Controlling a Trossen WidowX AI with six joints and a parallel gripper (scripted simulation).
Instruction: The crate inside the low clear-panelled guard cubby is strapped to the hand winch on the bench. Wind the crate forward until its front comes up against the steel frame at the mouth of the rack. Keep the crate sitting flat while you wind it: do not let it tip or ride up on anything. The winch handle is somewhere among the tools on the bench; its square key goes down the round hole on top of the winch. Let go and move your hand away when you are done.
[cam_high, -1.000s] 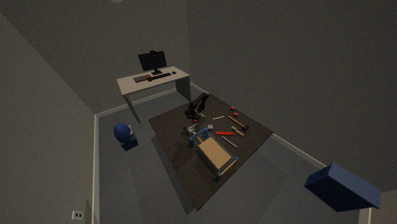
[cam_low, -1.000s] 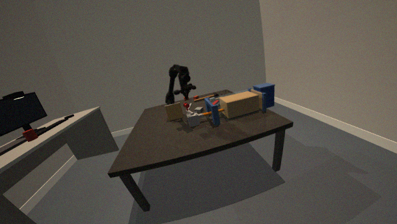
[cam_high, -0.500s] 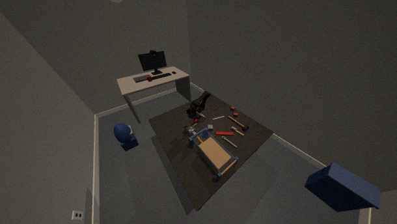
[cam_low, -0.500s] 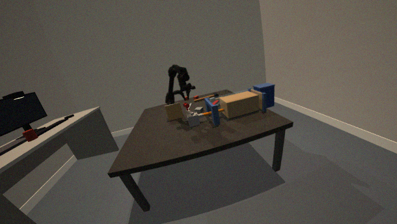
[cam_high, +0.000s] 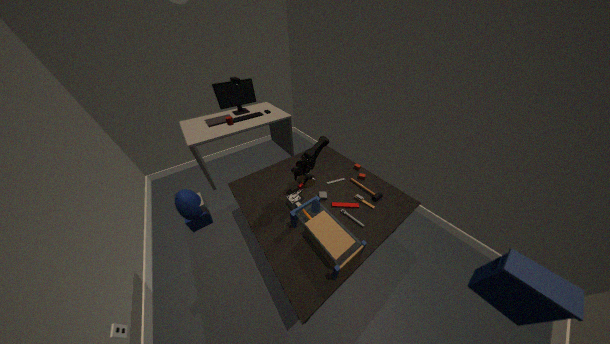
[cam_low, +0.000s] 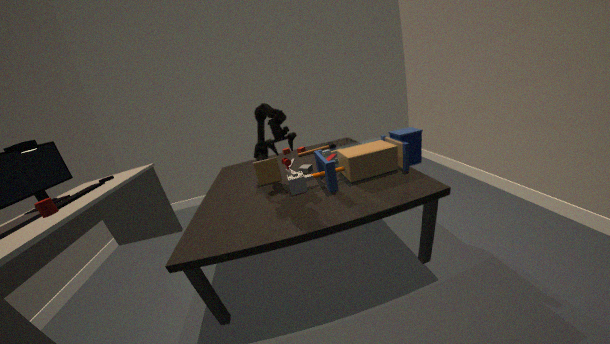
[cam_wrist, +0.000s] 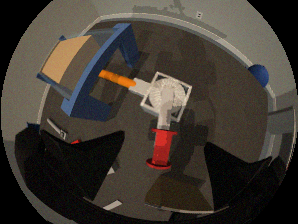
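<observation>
The red knob is 1 cm behind my gripper tip, 2 cm to the left of it and 7 cm below it. Also, from my gripper tip: winch handle: 1 cm ahead, 2 cm to the right, 10 cm below; then grey hand winch: 1 cm ahead, 9 cm to the right, 17 cm below; then blue frame: 19 cm ahead, 7 cm to the right, 10 cm below.
</observation>
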